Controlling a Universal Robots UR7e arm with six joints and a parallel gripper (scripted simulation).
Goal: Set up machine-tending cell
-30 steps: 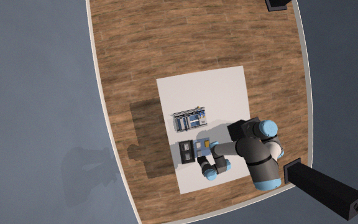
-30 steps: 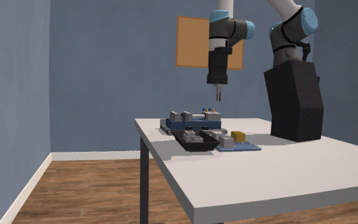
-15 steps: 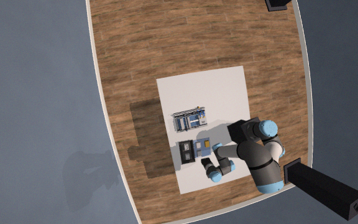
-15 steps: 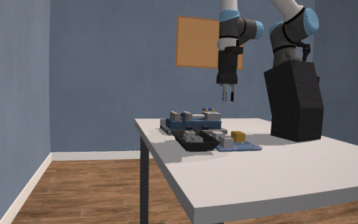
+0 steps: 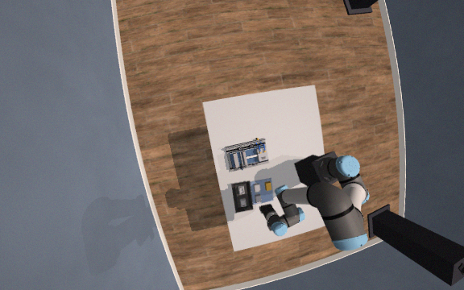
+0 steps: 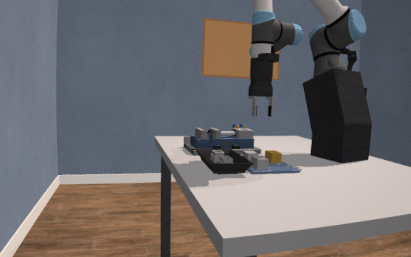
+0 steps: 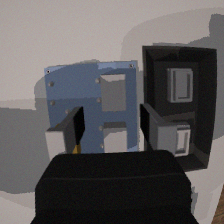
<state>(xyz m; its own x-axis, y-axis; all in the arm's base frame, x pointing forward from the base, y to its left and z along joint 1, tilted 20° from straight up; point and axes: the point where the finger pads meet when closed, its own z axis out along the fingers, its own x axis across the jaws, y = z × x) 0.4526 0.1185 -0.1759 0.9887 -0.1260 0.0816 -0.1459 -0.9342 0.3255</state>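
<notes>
Now: the grey aluminium blank 17 cm below my hand. Also, from my hand: vise: 35 cm to the right, 16 cm below, 1 cm behind; brass blank: 17 cm below, 10 cm behind, 7 cm to the right.
</notes>
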